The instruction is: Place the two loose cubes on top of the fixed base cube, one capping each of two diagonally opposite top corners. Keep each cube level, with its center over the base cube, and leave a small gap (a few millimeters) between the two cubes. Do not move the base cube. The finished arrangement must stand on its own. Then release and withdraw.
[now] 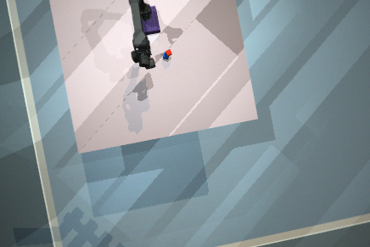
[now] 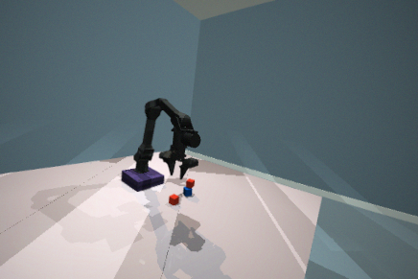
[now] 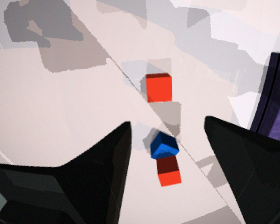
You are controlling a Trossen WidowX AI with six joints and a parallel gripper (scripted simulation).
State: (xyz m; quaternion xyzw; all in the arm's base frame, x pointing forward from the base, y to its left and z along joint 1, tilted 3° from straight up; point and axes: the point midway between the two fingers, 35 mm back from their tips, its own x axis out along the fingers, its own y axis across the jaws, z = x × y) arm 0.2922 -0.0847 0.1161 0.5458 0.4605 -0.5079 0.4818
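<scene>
Now: gripper tip 11 cm above the red cube. From my gripper tip the other things lie so: blue cube 11 cm to the left, 11 cm below.
</scene>
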